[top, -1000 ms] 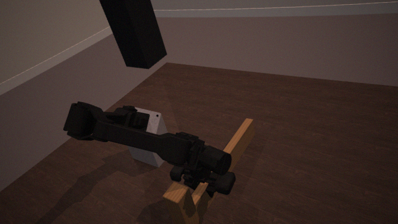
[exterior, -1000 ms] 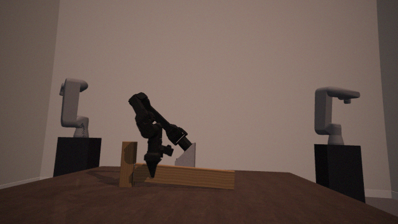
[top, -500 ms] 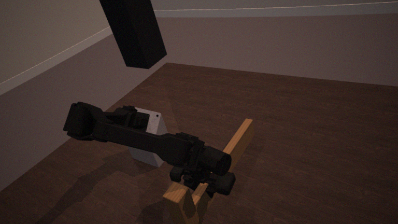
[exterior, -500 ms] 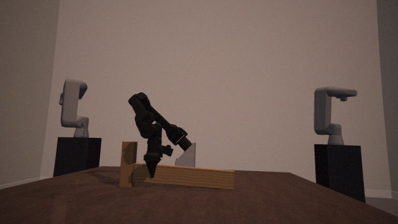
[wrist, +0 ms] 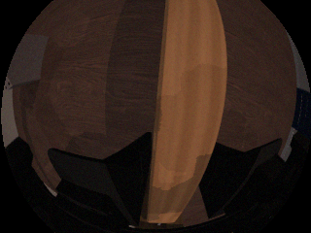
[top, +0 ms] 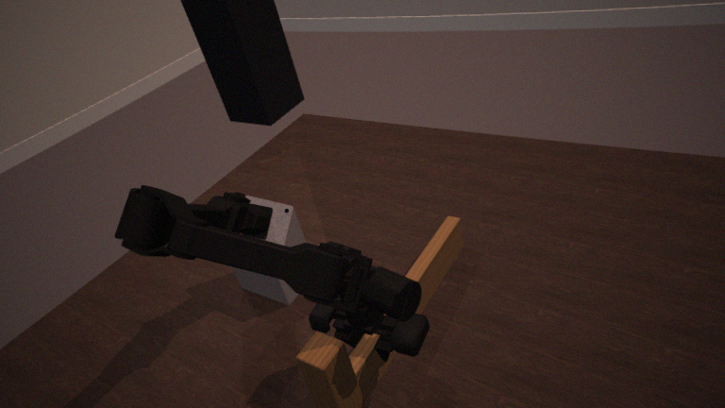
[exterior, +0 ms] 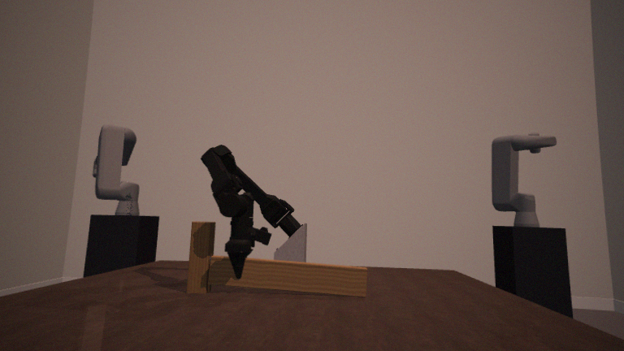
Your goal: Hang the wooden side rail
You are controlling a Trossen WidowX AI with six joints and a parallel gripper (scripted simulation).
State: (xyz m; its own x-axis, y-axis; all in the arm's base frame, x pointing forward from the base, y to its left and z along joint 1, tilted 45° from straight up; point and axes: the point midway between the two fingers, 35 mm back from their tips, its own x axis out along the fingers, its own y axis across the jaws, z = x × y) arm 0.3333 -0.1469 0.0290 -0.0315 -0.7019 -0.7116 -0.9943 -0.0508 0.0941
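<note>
Now: gripper tip 10 cm to the left of the headboard post and 4 cm below it.
</note>
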